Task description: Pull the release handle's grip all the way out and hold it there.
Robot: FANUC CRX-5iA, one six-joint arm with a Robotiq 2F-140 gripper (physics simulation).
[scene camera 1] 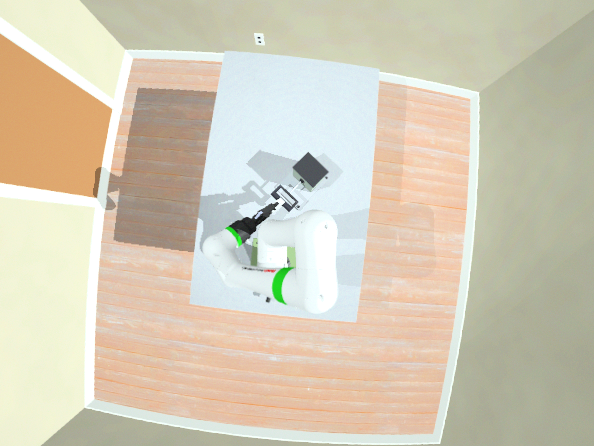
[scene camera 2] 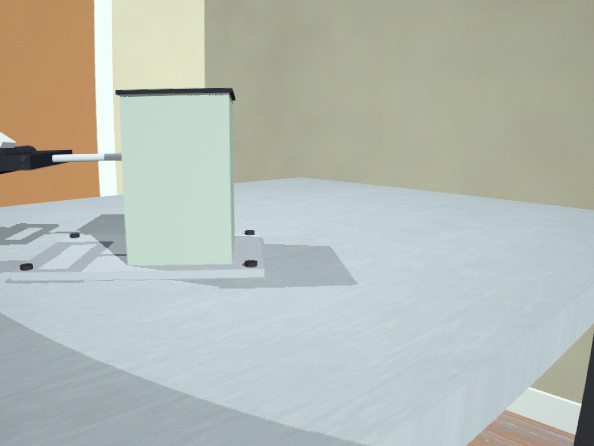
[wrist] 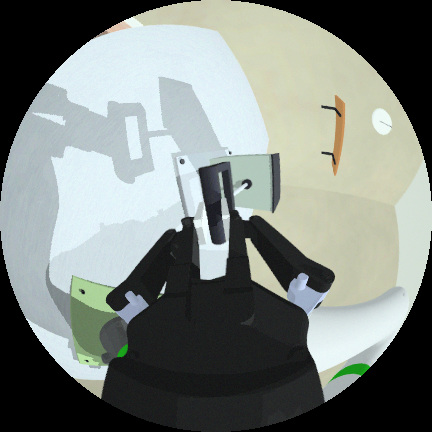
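The release handle has a pale green box housing [scene camera 1: 310,170] [scene camera 2: 177,180] [wrist: 259,182] with a dark lid. A light rod [scene camera 2: 80,157] [wrist: 241,189] sticks out of its side and carries the grip [scene camera 1: 276,190] [scene camera 2: 42,160] [wrist: 211,192], a black rectangular frame. A length of rod shows between grip and housing. My gripper [scene camera 1: 281,202] [wrist: 213,208] is shut on the grip's outer bar, with one finger on each side of it. In scene camera 2 the gripper is mostly cut off at the left edge.
The housing stands on a pale base plate [scene camera 2: 200,273] with dark bolts, on the light grey table [scene camera 1: 300,100] [scene camera 2: 400,260]. The arm's own green mounting plate [scene camera 1: 254,256] [wrist: 75,305] lies close to the handle. A wall with an orange shelf [wrist: 339,135] rises beyond the table.
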